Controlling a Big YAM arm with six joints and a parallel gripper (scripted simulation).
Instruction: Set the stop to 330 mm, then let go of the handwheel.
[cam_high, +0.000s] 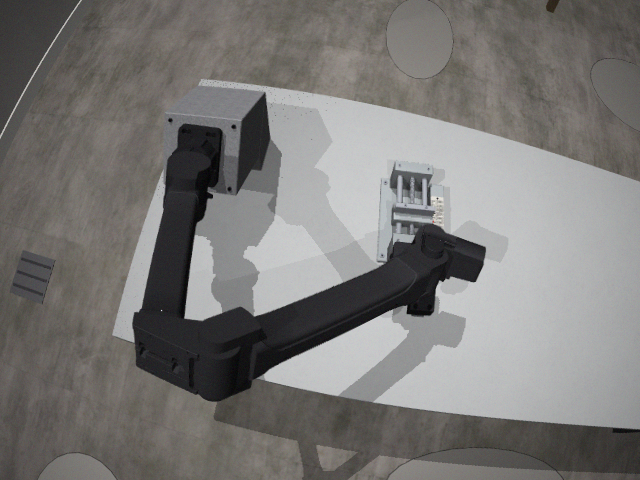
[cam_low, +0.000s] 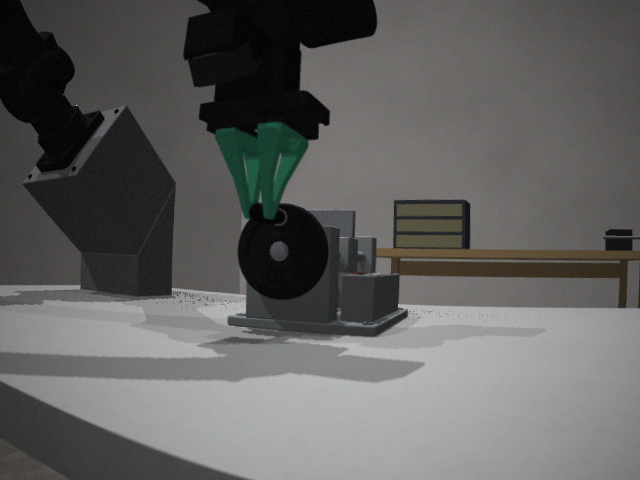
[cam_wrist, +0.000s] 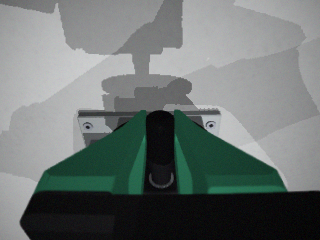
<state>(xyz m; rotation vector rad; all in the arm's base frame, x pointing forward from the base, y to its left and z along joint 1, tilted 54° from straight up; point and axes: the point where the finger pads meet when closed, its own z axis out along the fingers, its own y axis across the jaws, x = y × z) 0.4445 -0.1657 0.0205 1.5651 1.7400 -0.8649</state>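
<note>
Right now the grey stop is 140 mm to the left of my hand and 20 mm below it. The rest, counted from my hand: black handwheel 30 mm to the left, 10 mm below; black crank handle 20 mm to the left.
</note>
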